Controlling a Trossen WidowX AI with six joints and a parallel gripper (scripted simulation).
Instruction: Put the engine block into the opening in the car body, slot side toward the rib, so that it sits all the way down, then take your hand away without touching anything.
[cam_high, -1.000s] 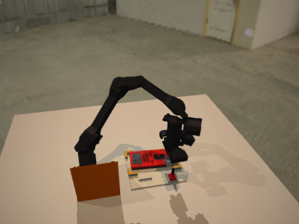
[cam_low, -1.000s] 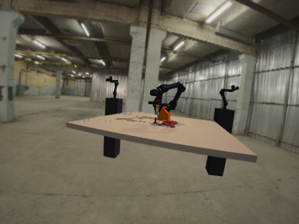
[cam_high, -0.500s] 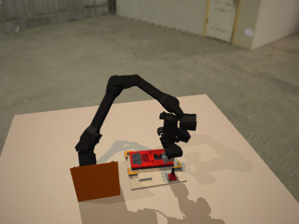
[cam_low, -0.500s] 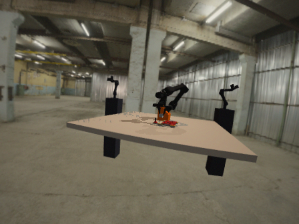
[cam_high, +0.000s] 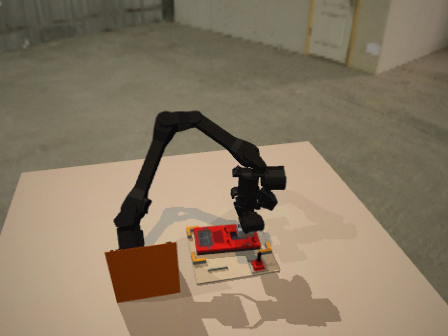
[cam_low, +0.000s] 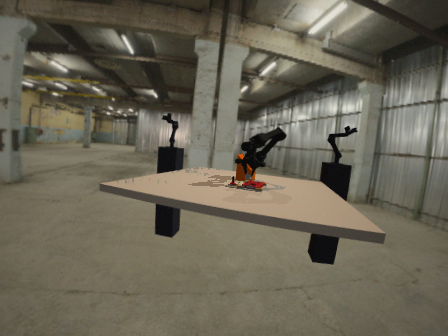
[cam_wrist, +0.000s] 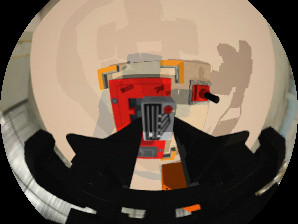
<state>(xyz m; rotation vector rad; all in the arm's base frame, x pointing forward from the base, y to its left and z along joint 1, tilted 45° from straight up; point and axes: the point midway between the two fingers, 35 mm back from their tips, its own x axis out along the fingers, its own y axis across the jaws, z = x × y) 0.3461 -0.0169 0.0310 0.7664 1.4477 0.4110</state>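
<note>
The pale base plate lies 6 cm below my gripper tip, 4 cm behind it and 1 cm to the left of it. From my gripper tip the other things lie so: engine block 1 cm below.
</note>
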